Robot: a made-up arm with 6 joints.
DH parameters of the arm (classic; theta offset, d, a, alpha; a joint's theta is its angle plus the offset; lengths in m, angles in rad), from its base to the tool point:
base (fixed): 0 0.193 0.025 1.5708
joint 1: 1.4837 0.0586 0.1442 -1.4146
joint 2: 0 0.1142 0.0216 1.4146
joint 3: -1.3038 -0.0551 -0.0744 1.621
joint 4: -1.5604 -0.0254 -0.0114 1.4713
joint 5: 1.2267 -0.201 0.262 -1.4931
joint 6: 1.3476 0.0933 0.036 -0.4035
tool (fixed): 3.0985 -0.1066 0 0
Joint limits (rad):
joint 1: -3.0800..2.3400
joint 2: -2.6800..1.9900
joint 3: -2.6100..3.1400
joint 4: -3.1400..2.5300
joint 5: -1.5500..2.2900
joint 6: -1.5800..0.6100
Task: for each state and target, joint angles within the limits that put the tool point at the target. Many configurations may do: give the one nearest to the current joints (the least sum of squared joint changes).
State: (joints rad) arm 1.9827 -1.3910 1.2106 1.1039 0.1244 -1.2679
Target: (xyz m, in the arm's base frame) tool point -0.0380 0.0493 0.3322
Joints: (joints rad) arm 2.1848 -1.5908 1.5722 1.7128 0.5753 -1.1268
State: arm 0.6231 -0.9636 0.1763 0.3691 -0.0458 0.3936
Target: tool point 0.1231 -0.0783 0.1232
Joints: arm 0.6712 -0.7198 0.1892 0.7931 0.4840 0.3410
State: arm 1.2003 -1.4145 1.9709 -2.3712 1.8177 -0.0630
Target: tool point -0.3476 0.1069 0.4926
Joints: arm 1.3208 -1.2675 1.9319 -2.7127 1.1358 -0.1627
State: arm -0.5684 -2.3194 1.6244 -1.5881 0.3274 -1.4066
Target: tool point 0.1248 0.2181 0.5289
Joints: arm -0.2115 -1.7913 1.1247 -1.9902 -0.2936 -1.3367
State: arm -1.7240 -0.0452 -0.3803 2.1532 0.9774 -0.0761
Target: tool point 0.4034 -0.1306 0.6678
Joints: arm -1.6899 -0.2005 -0.7873 2.0406 1.3400 0.0002
